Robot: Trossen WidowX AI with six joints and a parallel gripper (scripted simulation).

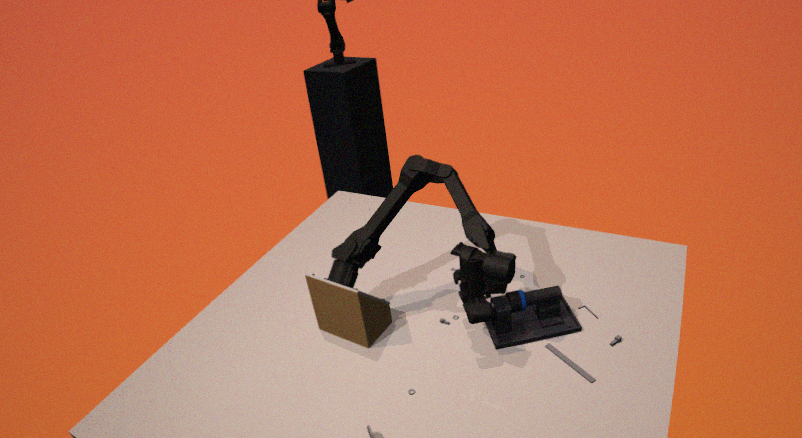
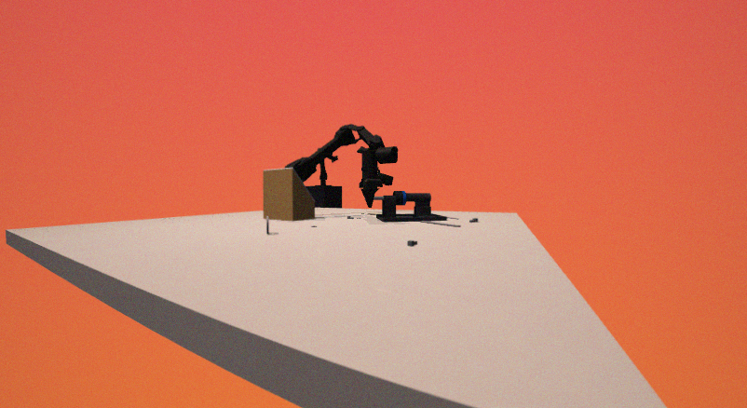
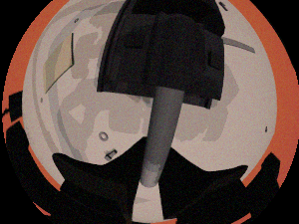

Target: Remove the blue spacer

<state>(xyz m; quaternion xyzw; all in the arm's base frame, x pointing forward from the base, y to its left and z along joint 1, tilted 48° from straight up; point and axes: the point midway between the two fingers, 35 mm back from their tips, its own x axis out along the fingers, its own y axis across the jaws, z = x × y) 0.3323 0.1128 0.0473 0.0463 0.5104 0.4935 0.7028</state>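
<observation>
My gripper tip is now 50 mm short of the grey shaft, 40 mm to the right of it and 30 mm below it. Also, from my gripper tip: grey bar 260 mm ahead, 40 mm below; then hex key 240 mm ahead, 200 mm to the left, 40 mm below; then blue spacer 90 mm ahead, 80 mm to the left, 30 mm above.
</observation>
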